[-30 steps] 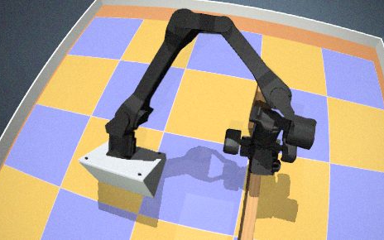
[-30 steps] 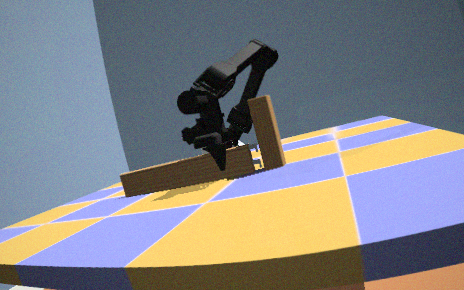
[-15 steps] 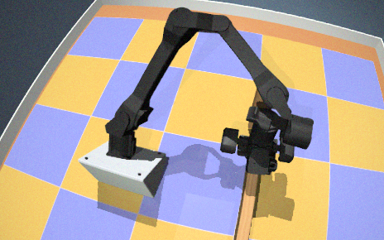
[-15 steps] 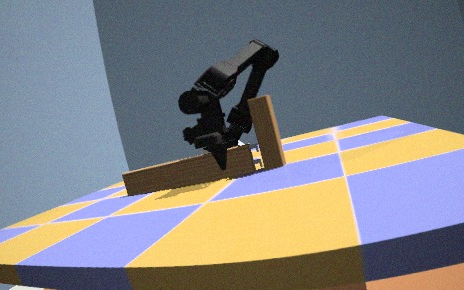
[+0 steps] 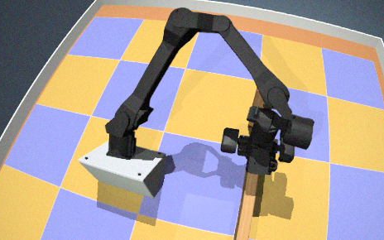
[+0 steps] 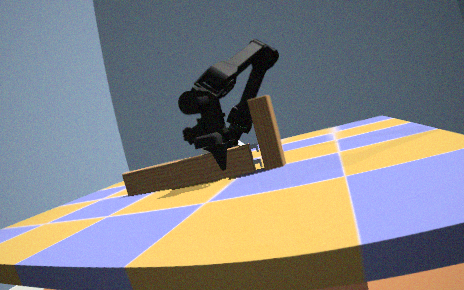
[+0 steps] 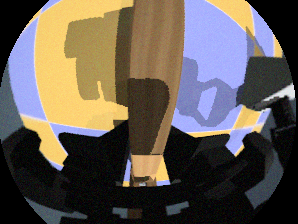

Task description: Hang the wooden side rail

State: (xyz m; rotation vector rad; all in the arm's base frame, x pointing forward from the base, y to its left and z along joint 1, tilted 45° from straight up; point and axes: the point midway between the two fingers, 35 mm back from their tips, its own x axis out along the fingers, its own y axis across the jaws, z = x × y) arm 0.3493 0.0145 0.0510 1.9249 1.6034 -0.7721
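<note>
The headboard post is 10 mm ahead of my gripper tip, 130 mm to the left of it and 60 mm above it.
</note>
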